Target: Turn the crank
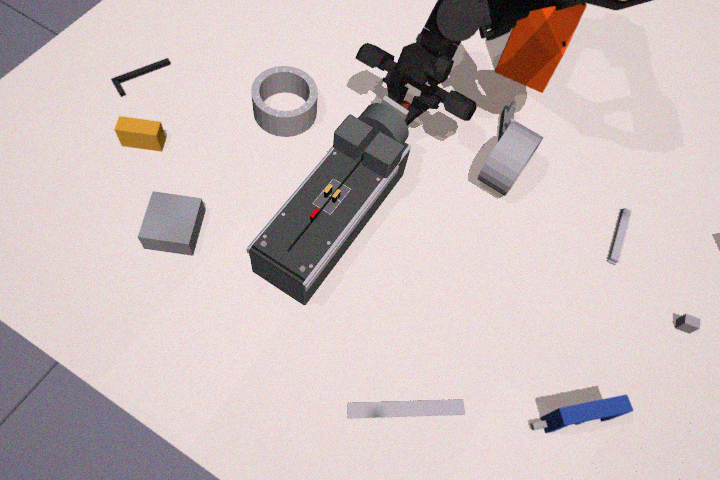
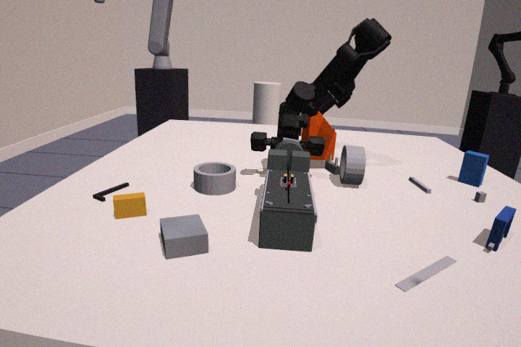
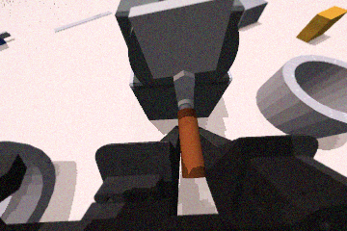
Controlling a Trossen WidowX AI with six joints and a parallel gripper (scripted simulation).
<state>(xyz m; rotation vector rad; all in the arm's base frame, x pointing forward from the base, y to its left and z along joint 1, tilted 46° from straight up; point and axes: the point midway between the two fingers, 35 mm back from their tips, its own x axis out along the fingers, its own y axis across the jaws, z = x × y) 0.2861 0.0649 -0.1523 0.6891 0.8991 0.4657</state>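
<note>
My gripper tip is now 2 cm past the crank handle and 3 cm below it. Round my gripper tip: red pointer 21 cm ahead, 2 cm to the left, 5 cm above; grey cube 31 cm ahead, 14 cm to the right, 2 cm below; yellow block 24 cm ahead, 28 cm to the right, 1 cm below.
</note>
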